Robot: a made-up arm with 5 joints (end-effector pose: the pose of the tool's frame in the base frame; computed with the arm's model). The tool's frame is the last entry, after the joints.
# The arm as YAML. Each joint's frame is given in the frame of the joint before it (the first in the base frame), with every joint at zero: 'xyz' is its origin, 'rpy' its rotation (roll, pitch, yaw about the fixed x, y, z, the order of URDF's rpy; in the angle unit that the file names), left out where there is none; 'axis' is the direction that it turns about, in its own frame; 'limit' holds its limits. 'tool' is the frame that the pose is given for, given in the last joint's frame.
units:
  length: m
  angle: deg
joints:
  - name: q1
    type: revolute
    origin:
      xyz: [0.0, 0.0, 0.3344]
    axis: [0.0, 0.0, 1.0]
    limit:
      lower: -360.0
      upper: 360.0
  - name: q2
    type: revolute
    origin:
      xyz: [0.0, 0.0, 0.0]
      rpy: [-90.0, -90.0, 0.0]
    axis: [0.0, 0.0, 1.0]
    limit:
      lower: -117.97
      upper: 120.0
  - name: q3
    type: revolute
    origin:
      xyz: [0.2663, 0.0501, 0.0]
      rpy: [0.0, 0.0, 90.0]
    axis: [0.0, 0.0, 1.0]
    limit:
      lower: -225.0
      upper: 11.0
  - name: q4
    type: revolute
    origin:
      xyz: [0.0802, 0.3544, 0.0]
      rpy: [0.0, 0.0, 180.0]
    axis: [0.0, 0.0, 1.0]
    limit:
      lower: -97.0
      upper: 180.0
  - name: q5
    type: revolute
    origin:
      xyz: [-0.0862, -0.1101, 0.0]
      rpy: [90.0, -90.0, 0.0]
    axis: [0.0, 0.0, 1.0]
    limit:
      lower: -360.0
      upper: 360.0
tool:
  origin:
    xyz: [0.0, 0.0, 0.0]
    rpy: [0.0, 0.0, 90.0]
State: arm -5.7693 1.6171 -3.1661 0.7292 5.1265
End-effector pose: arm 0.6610 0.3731 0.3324 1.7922 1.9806 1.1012
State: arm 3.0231 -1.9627 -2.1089 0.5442 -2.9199
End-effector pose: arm 0.7135 -0.0849 0.4961 -0.5752 0.0988 -2.9838
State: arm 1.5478 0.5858 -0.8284 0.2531 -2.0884
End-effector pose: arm 0.0100 0.4369 0.0928 0.7683 -3.0433 0.0159
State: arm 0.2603 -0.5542 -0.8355 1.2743 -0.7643
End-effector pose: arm 0.3516 0.0936 0.5028 2.7090 1.5235 0.1739
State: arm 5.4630 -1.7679 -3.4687 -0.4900 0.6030
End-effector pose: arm -0.3565 0.3822 -0.0545 -2.2453 1.9361 0.8421
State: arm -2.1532 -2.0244 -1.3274 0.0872 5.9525
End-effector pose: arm 0.2820 0.4282 0.6913 -0.0767 0.0990 0.6569
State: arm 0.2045 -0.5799 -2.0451 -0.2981 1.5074
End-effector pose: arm -0.0578 -0.0120 1.0585 -0.1894 0.1444 -1.4236
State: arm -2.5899 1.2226 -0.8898 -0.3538 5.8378
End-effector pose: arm -0.2691 -0.1656 -0.0913 1.4921 -2.7408 0.0017
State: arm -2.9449 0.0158 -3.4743 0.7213 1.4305
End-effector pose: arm 0.1650 0.0329 1.0468 -0.2615 -0.3688 1.6028
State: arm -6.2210 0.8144 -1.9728 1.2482 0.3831
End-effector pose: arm 0.6596 0.0411 0.2948 3.0787 -0.4983 -0.1367
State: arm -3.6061 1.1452 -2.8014 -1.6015 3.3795
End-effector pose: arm -0.4570 0.2290 0.6082 0.1598 -0.0586 2.9104
